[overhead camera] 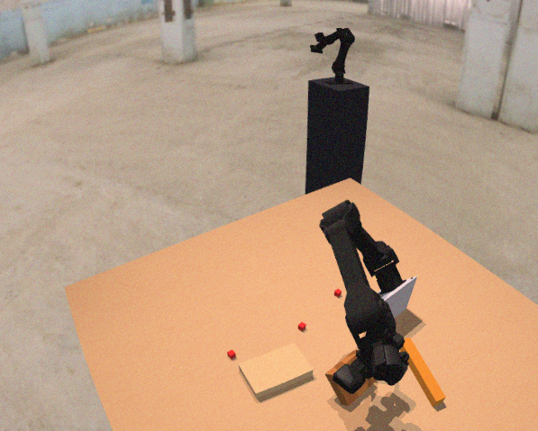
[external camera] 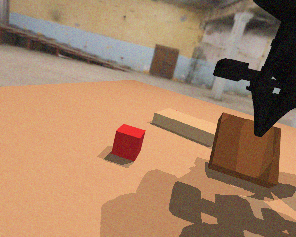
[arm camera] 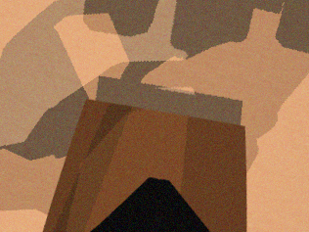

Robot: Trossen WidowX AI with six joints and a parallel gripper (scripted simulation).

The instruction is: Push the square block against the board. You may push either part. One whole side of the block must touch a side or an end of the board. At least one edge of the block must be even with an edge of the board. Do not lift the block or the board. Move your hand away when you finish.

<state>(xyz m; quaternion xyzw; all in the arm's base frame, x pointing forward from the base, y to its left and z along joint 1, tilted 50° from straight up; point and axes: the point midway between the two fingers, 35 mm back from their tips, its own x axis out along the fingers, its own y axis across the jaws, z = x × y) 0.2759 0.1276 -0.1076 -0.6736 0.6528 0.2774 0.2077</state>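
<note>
The brown square block lies 4 cm below my gripper tip and 3 cm to the right of it. Also, from my gripper tip: flat tan slab: 18 cm to the right, 12 cm ahead, 7 cm below; long orange bar: 17 cm behind, 7 cm to the left, 7 cm below.
</note>
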